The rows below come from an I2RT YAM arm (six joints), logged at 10 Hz.
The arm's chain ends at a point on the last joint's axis. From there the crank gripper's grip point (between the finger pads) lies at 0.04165 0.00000 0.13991 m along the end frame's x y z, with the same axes.
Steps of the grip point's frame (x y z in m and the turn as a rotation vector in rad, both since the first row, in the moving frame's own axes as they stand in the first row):
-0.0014 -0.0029 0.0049 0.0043 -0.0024 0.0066
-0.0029 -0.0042 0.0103 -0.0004 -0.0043 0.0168
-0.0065 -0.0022 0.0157 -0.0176 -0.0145 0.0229
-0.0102 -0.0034 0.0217 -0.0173 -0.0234 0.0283
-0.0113 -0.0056 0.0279 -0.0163 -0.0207 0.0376
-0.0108 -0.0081 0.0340 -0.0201 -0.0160 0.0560
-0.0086 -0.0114 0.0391 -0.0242 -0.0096 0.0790
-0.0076 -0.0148 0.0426 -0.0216 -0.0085 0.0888
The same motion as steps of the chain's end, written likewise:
-0.0011 -0.0026 0.0048 0.0043 -0.0024 0.0066
-0.0023 -0.0050 0.0101 -0.0004 -0.0043 0.0168
-0.0044 -0.0056 0.0151 -0.0176 -0.0145 0.0229
-0.0069 -0.0070 0.0208 -0.0173 -0.0234 0.0283
-0.0083 -0.0094 0.0271 -0.0163 -0.0207 0.0376
-0.0084 -0.0132 0.0334 -0.0201 -0.0160 0.0560
-0.0070 -0.0180 0.0388 -0.0242 -0.0096 0.0790
-0.0061 -0.0215 0.0423 -0.0216 -0.0085 0.0888

